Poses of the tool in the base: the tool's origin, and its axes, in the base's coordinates. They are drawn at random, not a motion.
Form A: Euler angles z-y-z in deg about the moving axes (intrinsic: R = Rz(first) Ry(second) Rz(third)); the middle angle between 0 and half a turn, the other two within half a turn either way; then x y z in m.
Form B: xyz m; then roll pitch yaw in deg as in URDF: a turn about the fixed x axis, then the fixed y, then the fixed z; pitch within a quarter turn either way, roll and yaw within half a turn. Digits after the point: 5 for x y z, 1 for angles.
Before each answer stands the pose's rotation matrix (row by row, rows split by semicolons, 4 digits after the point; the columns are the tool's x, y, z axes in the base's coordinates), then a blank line. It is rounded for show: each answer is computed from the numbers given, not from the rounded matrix.
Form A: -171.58 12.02 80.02 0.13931 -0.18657 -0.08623
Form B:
-0.0235 0.9783 -0.2060; -0.9991 -0.0304 -0.0305; -0.0361 0.2051 0.9781

0.13931 -0.18657 -0.08623 11.8 2.1 -91.3
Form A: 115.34 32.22 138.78 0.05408 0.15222 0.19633
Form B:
-0.3232 0.9184 -0.2282; -0.8572 -0.1819 0.4819; 0.4010 0.3513 0.8460

0.05408 0.15222 0.19633 22.6 -23.6 -110.7
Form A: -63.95 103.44 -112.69 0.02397 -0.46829 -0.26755
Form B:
-0.7895 -0.4407 0.4271; -0.4857 0.0233 -0.8738; 0.3752 -0.8973 -0.2324

0.02397 -0.46829 -0.26755 -104.5 -22.0 -148.4
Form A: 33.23 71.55 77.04 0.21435 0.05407 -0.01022
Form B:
-0.4747 -0.3809 0.7935; 0.8541 0.0186 0.5198; -0.2127 0.9244 0.3165

0.21435 0.05407 -0.01022 71.1 12.3 119.1
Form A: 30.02 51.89 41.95 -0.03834 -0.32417 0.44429
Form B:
0.0630 -0.7293 0.6813; 0.8084 0.4375 0.3937; -0.5852 0.5260 0.6172

-0.03834 -0.32417 0.44429 40.4 35.8 85.5
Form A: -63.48 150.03 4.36 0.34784 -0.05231 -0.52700
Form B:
-0.3177 0.9216 0.2231; 0.8068 0.3863 -0.4470; -0.4981 0.0380 -0.8663

0.34784 -0.05231 -0.52700 177.5 29.9 111.5
